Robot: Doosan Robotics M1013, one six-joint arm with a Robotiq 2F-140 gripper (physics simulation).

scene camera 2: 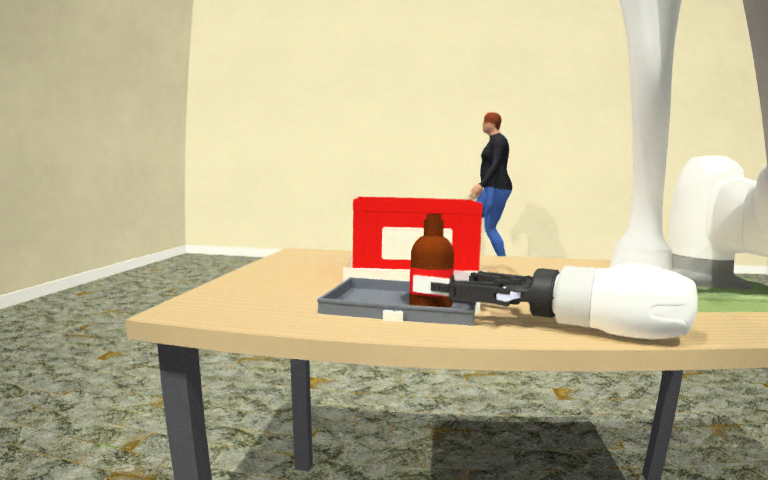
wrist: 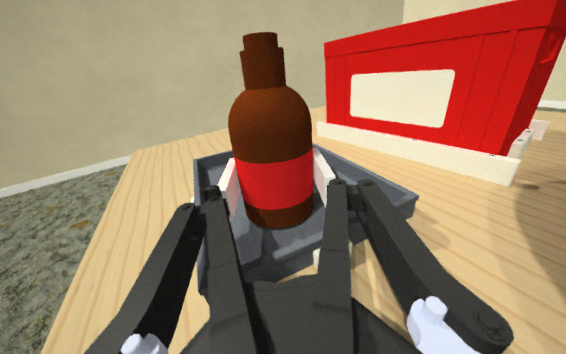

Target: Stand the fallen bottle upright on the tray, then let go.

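Where they show: gripper, fingertip midpoint: [scene camera 2: 425, 279] [wrist: 275, 164]; arm's base at its link origin: [scene camera 2: 697, 279].
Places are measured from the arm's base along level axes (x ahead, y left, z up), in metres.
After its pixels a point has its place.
The brown bottle [scene camera 2: 432, 251] @(x 0.609, y 0.220, z 0.075 m) [wrist: 270, 125] @(x 0.575, y 0.199, z 0.074 m) with a red band and a white label is upright over the right part of the grey tray [scene camera 2: 351, 306] @(x 0.733, y 0.256, z -0.013 m) [wrist: 407, 206] @(x 0.521, y 0.100, z -0.013 m). Its base is within the tray's walls, at or very near the tray floor; whether it touches cannot be told. My gripper [scene camera 2: 447, 283] [wrist: 275, 164] @(x 0.619, y 0.180, z 0.021 m) lies level, reaching in from the right in the scene view. It is shut on the bottle, with the white finger pads on either side of the red band. The far finger is largely hidden behind the bottle in the scene view.
A red crate [scene camera 2: 368, 237] @(x 0.744, y -0.026, z 0.066 m) [wrist: 340, 90] @(x 0.739, y -0.027, z 0.064 m) stands on a white base [scene camera 2: 373, 273] @(x 0.730, y -0.015, z -0.009 m) [wrist: 450, 156] @(x 0.545, y -0.029, z -0.010 m) close behind the tray in the scene view. Both are on the wooden table [scene camera 2: 254, 294] @(x 0.938, y 0.147, z -0.030 m) [wrist: 125, 200] @(x 0.772, y 0.358, z -0.030 m). A person [scene camera 2: 496, 161] is beyond the table.
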